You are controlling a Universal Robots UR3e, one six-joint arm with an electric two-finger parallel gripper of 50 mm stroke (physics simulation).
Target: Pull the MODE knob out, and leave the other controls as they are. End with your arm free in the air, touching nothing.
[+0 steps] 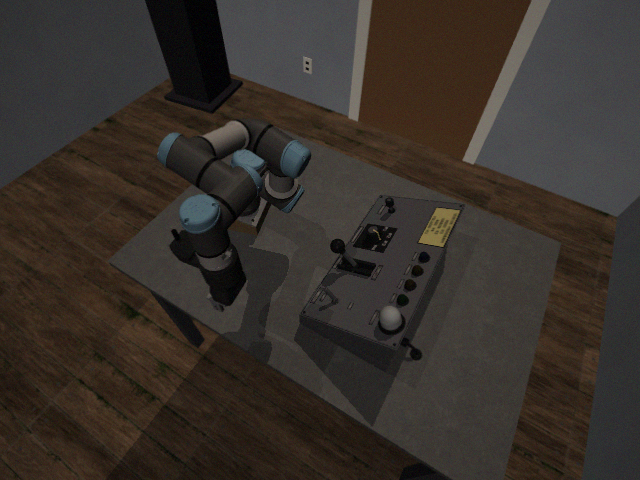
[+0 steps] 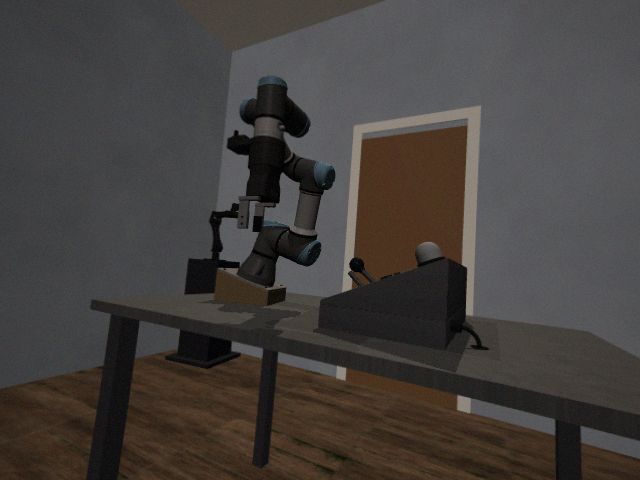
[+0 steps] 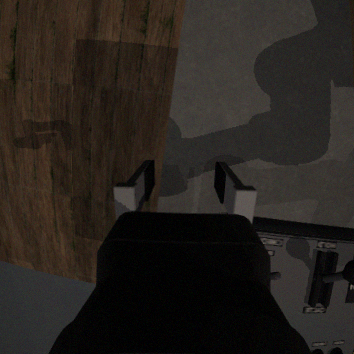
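Pixels of known places: gripper, fingertip midpoint: [image 1: 226, 298] [image 2: 250, 230] [image 3: 184, 172]; arm's base at its link origin: [image 2: 255, 279].
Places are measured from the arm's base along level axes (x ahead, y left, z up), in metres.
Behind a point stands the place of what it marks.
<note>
The dark control panel [image 1: 356, 319] @(x 0.489, y -0.252, z 0.046 m) [image 2: 392, 310] @(x 0.501, y -0.293, z -0.015 m) [image 3: 290, 310] @(x 0.488, y -0.153, z 0.041 m) stands on the table with a sloped top. Its labels are too small to read, so I cannot tell which control is the MODE knob. A small black knob [image 1: 389, 203] @(x 0.451, y 0.135, z 0.056 m) stands near the panel's far end. A dial with a pale pointer [image 1: 373, 233] @(x 0.442, y 0.011, z 0.051 m) sits on a black plate. A ball-topped lever [image 1: 337, 245] @(x 0.373, y -0.096, z 0.089 m) [image 2: 356, 265] @(x 0.375, y -0.105, z 0.070 m) [image 3: 349, 271] @(x 0.365, y -0.105, z 0.075 m) stands in a slot. My gripper [image 1: 220, 303] @(x 0.204, y -0.361, z 0.125 m) [image 2: 250, 222] @(x 0.204, y -0.361, z 0.125 m) [image 3: 184, 172] @(x 0.204, y -0.361, z 0.125 m) is open and empty, high above the table's edge, beside the panel and well apart from it.
A small metal lever [image 1: 329, 298] @(x 0.406, y -0.218, z 0.035 m) [image 3: 275, 275] @(x 0.386, y -0.213, z 0.052 m), several round coloured buttons [image 1: 409, 284] @(x 0.579, y -0.135, z 0.095 m) and a white dome [image 1: 390, 318] @(x 0.562, y -0.253, z 0.123 m) [image 2: 428, 253] @(x 0.562, y -0.266, z 0.101 m) are on the panel. A black curved piece [image 1: 412, 348] @(x 0.644, y -0.229, z -0.042 m) [image 2: 473, 334] @(x 0.649, y -0.230, z -0.049 m) sticks out of its side. A yellow text plate [image 1: 439, 227] @(x 0.608, y 0.086, z 0.079 m) lies at the far end.
</note>
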